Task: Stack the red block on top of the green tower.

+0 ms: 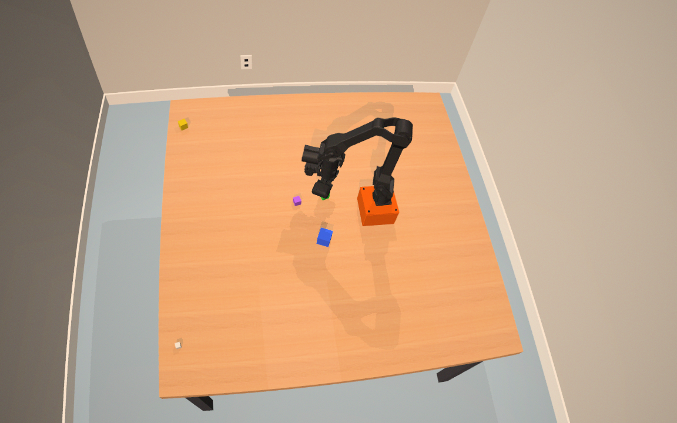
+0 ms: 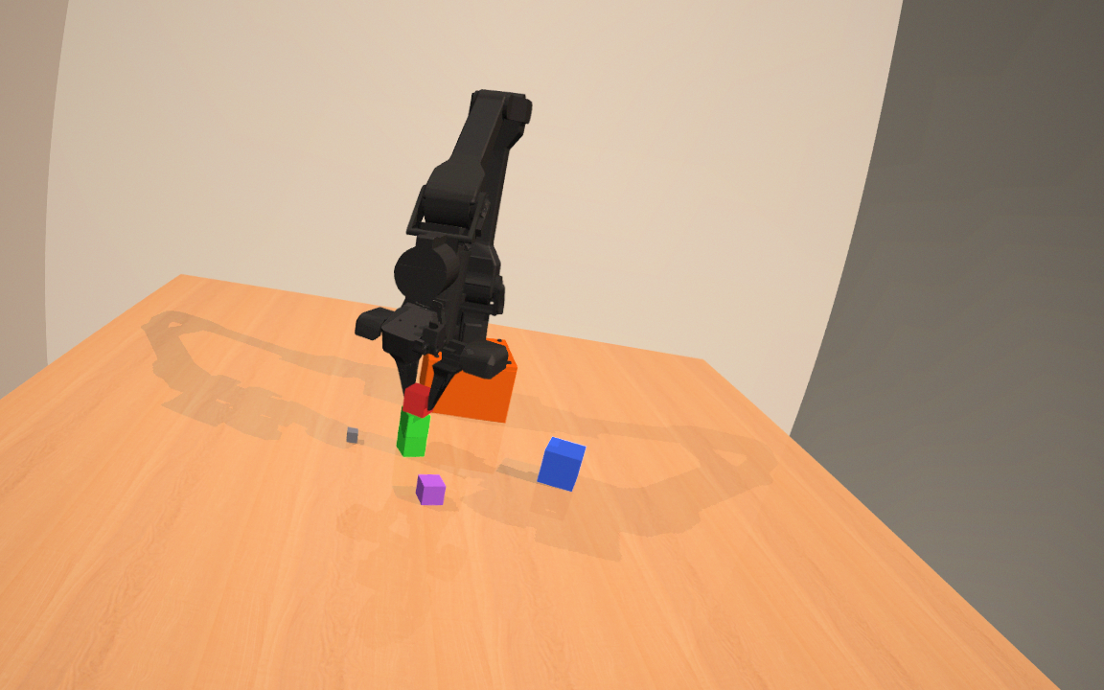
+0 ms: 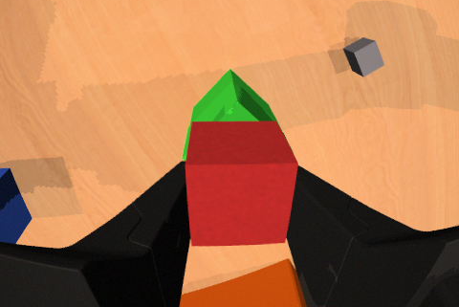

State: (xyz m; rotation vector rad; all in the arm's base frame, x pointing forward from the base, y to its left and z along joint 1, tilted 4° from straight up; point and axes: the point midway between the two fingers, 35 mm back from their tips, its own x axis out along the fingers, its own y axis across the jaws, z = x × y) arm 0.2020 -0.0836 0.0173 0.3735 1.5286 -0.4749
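The red block is 1 cm above my gripper tip. Round my gripper tip: purple block (11 cm ahead, 5 cm below, 1 cm to the left); then grey cube (8 cm to the right, 6 cm below, 1 cm behind); then blue block (19 cm to the left, 4 cm below, 4 cm ahead).
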